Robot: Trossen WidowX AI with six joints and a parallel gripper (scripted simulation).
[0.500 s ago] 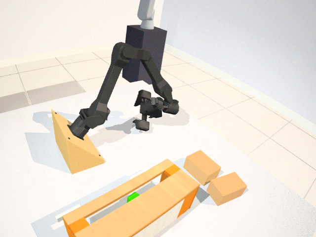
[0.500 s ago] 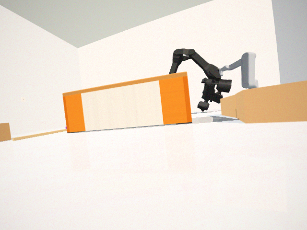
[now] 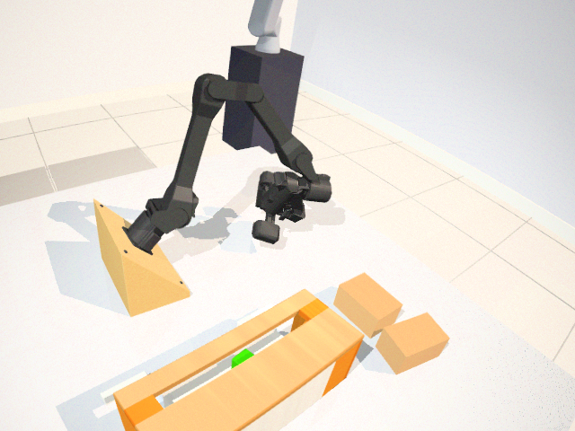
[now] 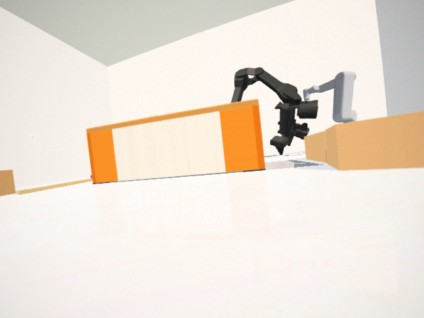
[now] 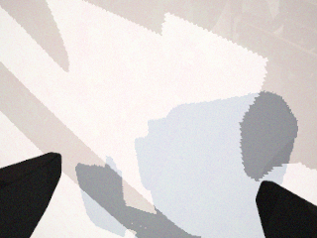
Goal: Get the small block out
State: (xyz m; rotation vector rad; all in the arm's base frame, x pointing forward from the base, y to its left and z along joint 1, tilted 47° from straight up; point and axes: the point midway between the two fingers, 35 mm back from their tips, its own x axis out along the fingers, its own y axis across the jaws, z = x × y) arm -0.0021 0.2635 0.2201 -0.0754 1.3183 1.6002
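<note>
Now: gripper tip 390 mm short of the green block, 320 mm to the left of it and 60 mm below it.
</note>
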